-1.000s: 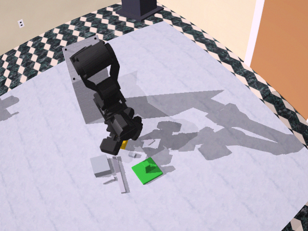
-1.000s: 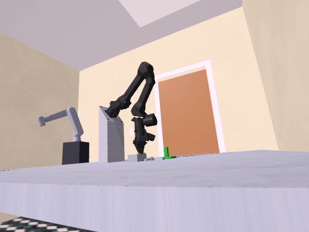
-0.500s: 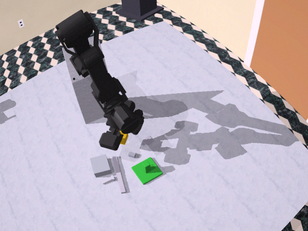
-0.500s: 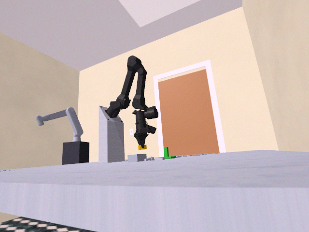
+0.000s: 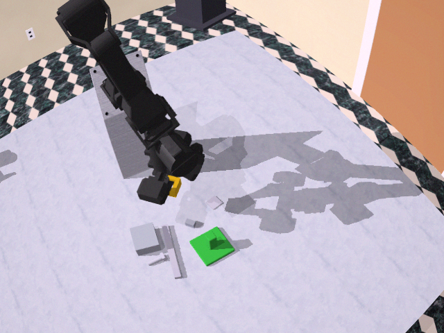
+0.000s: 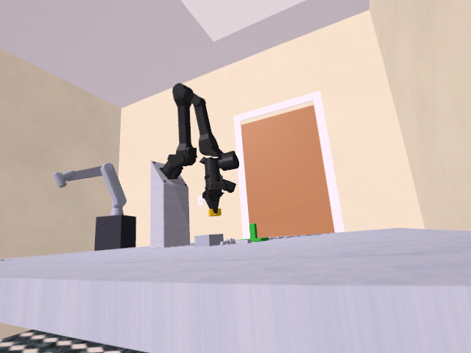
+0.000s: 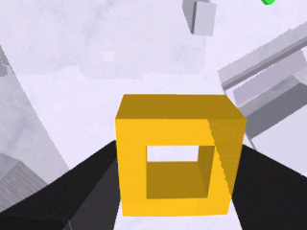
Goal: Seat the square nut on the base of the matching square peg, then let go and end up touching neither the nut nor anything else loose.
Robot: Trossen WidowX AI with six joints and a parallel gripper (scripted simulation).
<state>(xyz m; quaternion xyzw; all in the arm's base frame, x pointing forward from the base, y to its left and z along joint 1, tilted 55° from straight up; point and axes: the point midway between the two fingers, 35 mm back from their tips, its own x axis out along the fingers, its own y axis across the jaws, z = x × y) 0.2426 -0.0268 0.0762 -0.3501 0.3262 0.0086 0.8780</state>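
The small cube lies 6 cm ahead of my hand, 1 cm to the right of it and 14 cm below it. The rest, counted from my hand: tile 6 cm ahead, 8 cm to the left, 14 cm below; then grey block 12 cm to the right, 13 cm below; then long grey bar 7 cm ahead, 10 cm to the right, 14 cm below.
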